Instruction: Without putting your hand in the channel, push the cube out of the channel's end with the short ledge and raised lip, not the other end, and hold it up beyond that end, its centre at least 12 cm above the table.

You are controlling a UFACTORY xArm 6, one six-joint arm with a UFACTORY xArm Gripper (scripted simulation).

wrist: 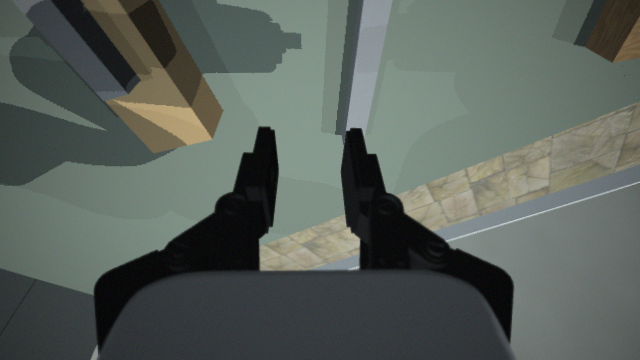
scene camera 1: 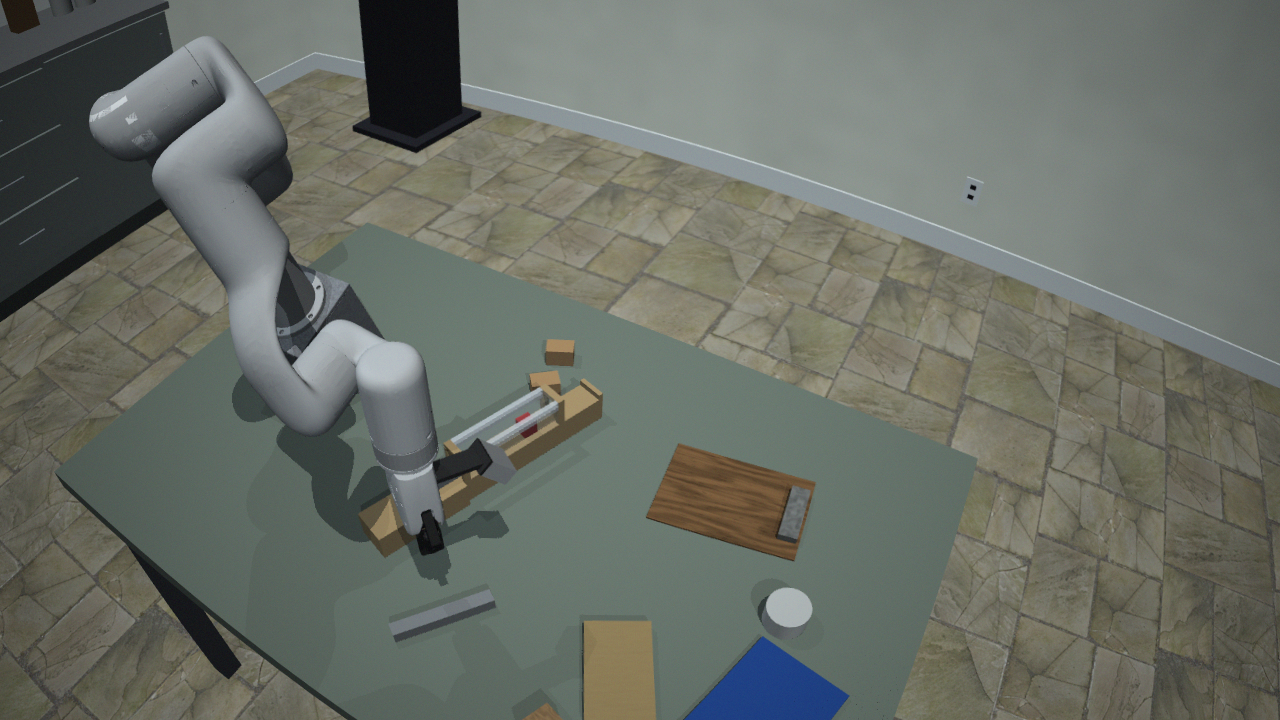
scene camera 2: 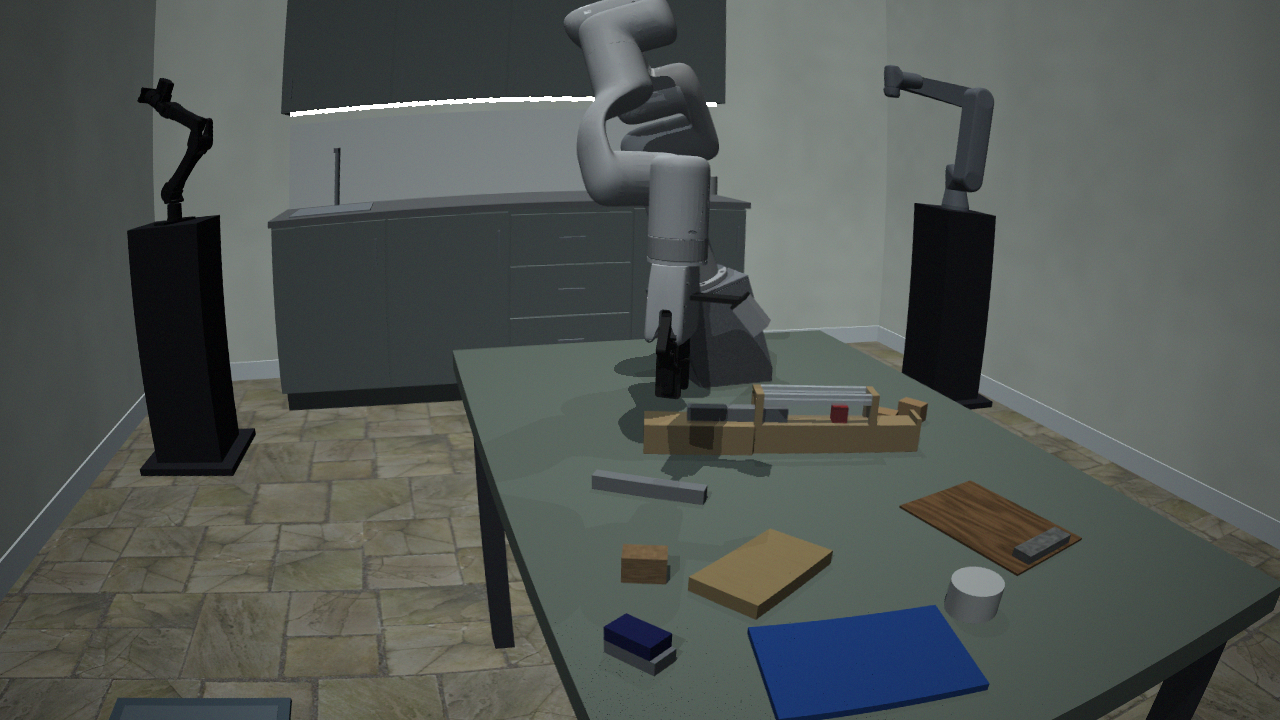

Scene:
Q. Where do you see a grey rod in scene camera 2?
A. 686,492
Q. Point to a grey rod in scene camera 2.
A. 695,412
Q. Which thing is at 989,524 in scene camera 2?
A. A dark wooden board.

